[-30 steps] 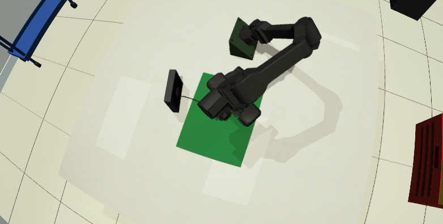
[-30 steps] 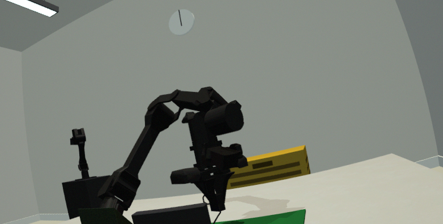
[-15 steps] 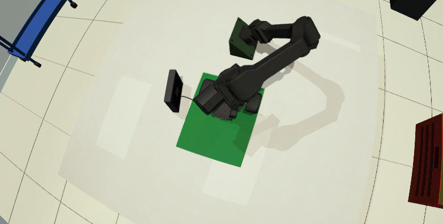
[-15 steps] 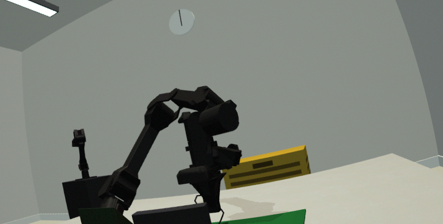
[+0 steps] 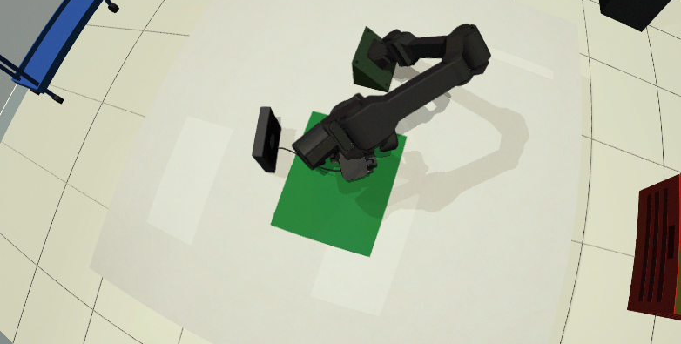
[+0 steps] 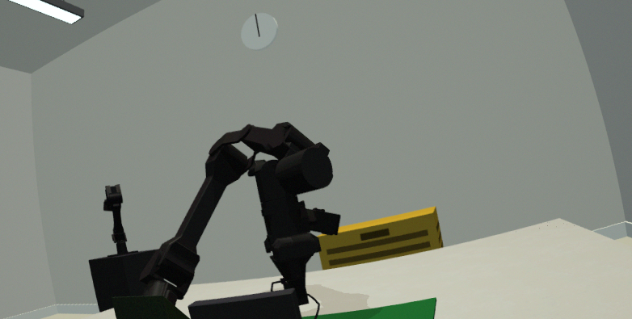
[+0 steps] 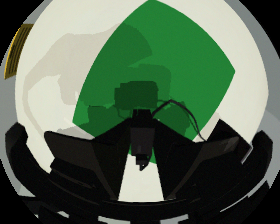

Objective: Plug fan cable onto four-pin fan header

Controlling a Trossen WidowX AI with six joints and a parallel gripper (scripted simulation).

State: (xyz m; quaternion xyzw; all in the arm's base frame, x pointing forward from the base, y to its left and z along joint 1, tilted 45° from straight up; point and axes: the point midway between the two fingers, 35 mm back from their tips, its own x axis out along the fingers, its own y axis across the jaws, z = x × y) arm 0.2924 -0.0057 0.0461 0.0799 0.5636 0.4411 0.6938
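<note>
Now: the four-pin fan header 70 mm below my gripper tip, 30 mm to the right of it and 30 mm behind it. The rest, counted from my gripper tip: black plug 10 mm behind, 10 mm above; then black fan 190 mm to the right, 20 mm ahead, 10 mm below; then green board 80 mm below, 40 mm ahead, 20 mm to the right.
</note>
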